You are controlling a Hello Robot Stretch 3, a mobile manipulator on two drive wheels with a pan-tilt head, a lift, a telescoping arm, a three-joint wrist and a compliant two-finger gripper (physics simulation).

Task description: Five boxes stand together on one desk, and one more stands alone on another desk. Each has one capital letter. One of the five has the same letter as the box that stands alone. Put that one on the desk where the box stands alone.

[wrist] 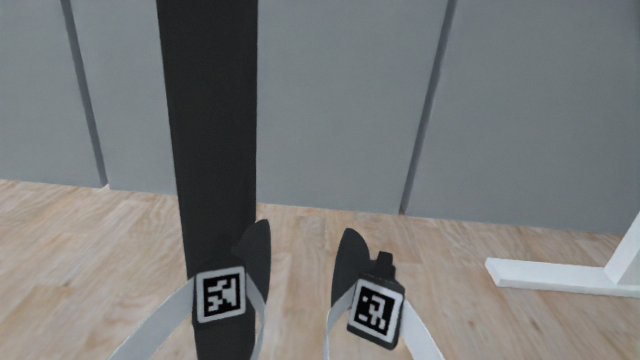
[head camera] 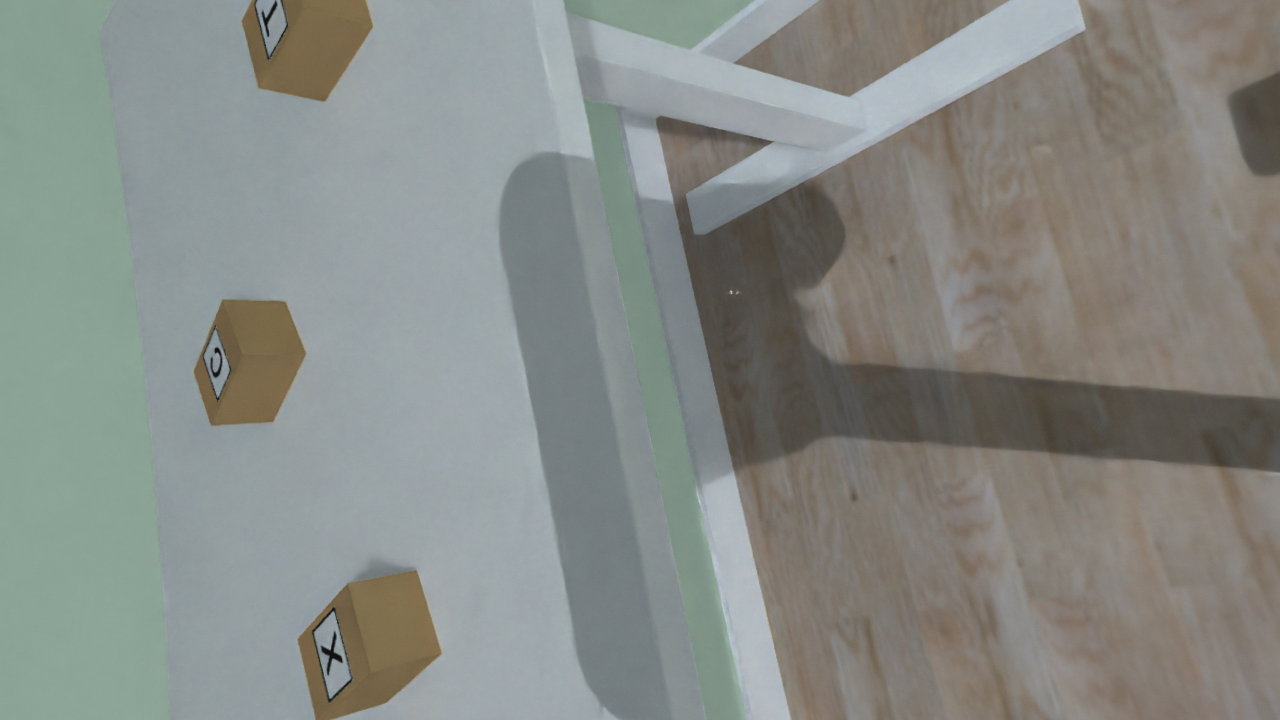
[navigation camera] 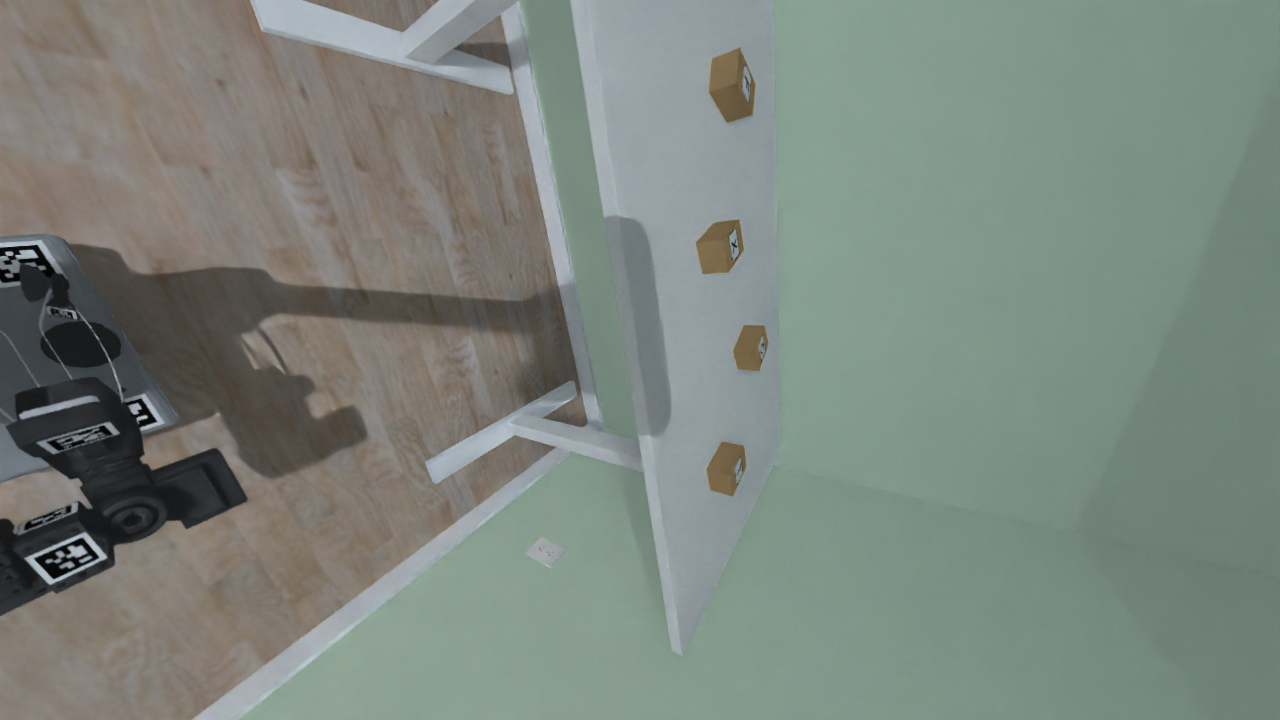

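Where they show: gripper, between the fingertips: [wrist: 304,251]; robot's base, origin of its link: [navigation camera: 81,341].
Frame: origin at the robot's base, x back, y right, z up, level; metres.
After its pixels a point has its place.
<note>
In the head camera, three brown boxes with white letter labels stand apart on a white desk [head camera: 402,429] {z 0.950, x -0.652, y 0.153 m} [navigation camera: 626,134] {z 0.950, x -0.475, y -0.154 m}. The T box [head camera: 308,44] {z 0.985, x -0.629, y 0.435 m} [navigation camera: 726,468] {z 0.988, x -0.611, y 0.437 m} is at the top, the C box [head camera: 259,358] {z 0.986, x -0.790, y 0.249 m} [navigation camera: 750,347] {z 0.987, x -0.799, y 0.245 m} in the middle and the X box [head camera: 384,635] {z 0.986, x -0.650, y 0.017 m} [navigation camera: 720,246] {z 0.994, x -0.647, y 0.008 m} at the bottom. The navigation camera also shows another box [navigation camera: 732,85] {z 0.992, x -0.755, y -0.241 m} at the top of the same desk; its letter is too small to read surely. The box that stands alone does not show. My gripper [wrist: 304,251] {z 0.464, x 0.014, y -0.105 m} is open and empty over the floor, away from the boxes.
White desk legs [head camera: 733,89] {z 0.330, x -0.757, y 0.608 m} [navigation camera: 572,436] {z 0.359, x -0.775, y 0.600 m} [wrist: 555,277] {z 0.025, x -0.631, y -0.606 m} stand on the wooden floor. Green walls meet beside the desk, with an outlet [navigation camera: 545,551] {z 0.401, x -0.526, y 0.859 m} on one. The robot base [navigation camera: 80,344] {z 0.175, x -0.002, y -0.002 m} is at the left. Grey panels [wrist: 340,100] {z 0.349, x -0.055, y -0.879 m} and a dark upright post [wrist: 215,125] show in the wrist view.
</note>
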